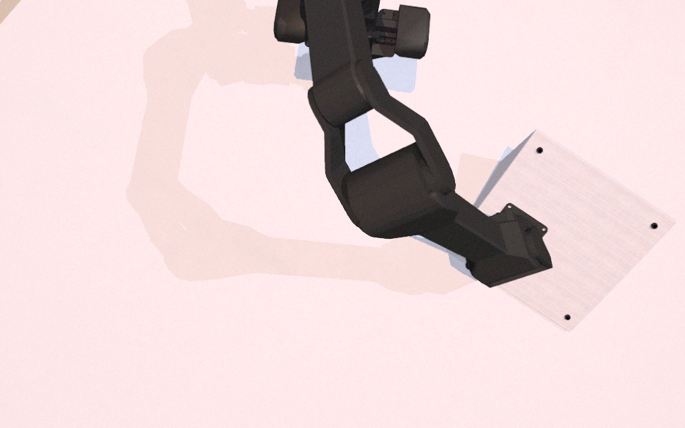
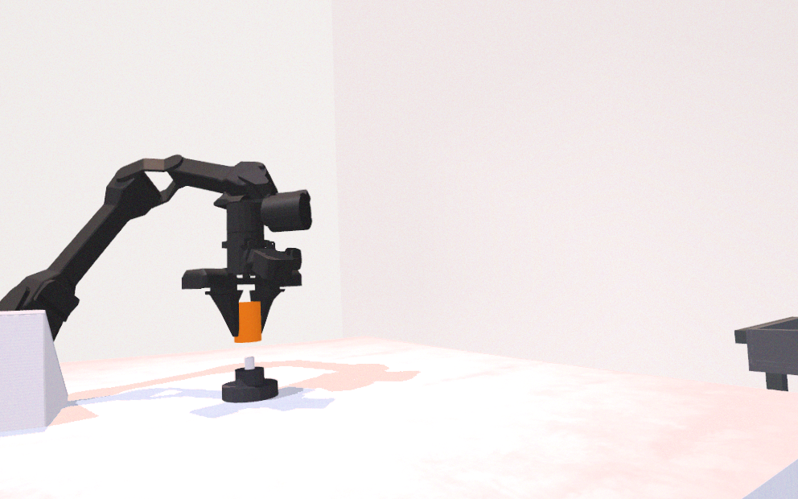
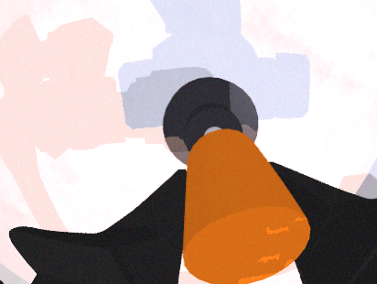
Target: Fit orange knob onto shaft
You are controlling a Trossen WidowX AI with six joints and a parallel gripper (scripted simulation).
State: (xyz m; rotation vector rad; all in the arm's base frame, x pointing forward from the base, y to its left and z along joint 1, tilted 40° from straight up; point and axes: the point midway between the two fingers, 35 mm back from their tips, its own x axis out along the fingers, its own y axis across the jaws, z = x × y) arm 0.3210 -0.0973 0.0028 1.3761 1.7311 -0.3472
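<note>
Right now my gripper tip is 30 mm below the orange knob. The rest, counted from my gripper tip: dark round pedestal (60 mm below).
</note>
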